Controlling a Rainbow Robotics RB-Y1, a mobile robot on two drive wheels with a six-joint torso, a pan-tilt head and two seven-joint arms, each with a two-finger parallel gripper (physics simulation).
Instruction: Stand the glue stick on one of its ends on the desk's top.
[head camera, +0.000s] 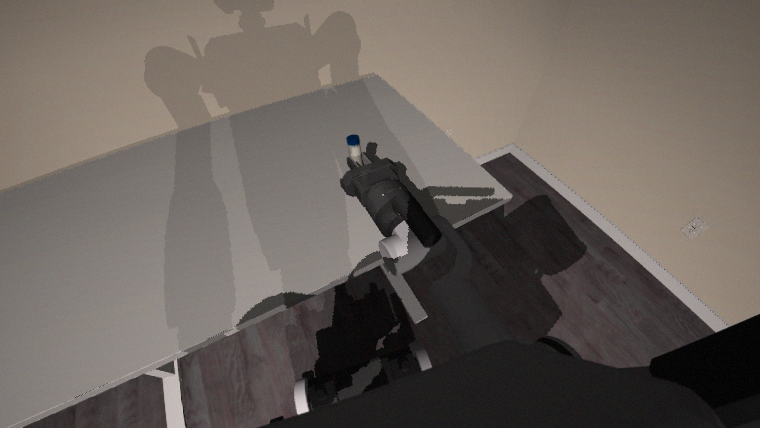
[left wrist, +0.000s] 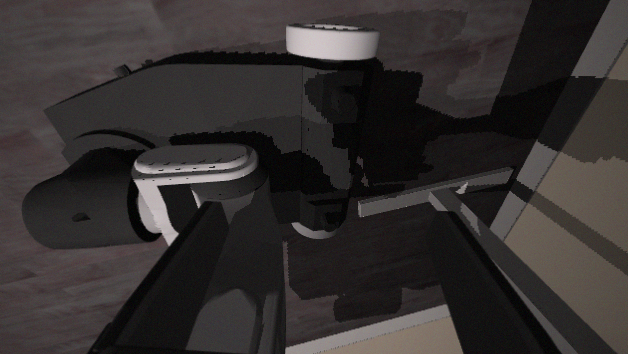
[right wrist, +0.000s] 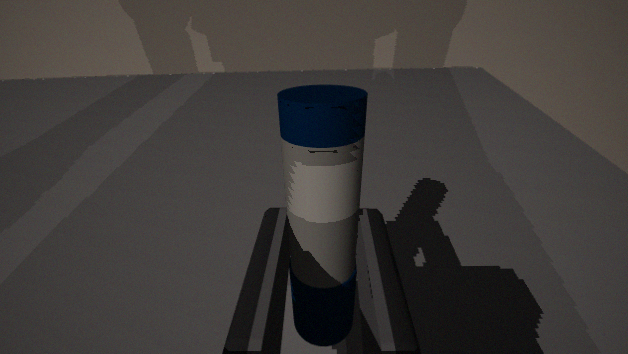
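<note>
The glue stick, white with a blue cap and a blue lower end, is held roughly upright in the picture between the fingers of my right gripper. That gripper is shut on its lower part, over the grey desk. The shadow of gripper and stick falls on the desk to the right in the right wrist view, apart from them; the size of the gap below the stick is hard to judge. My left gripper is open and empty, away from the stick.
The desk's far edge runs along the beige wall. A white desk leg and the desk's foot bar show near the dark wood floor. My robot's base with a white wheel shows in the left wrist view.
</note>
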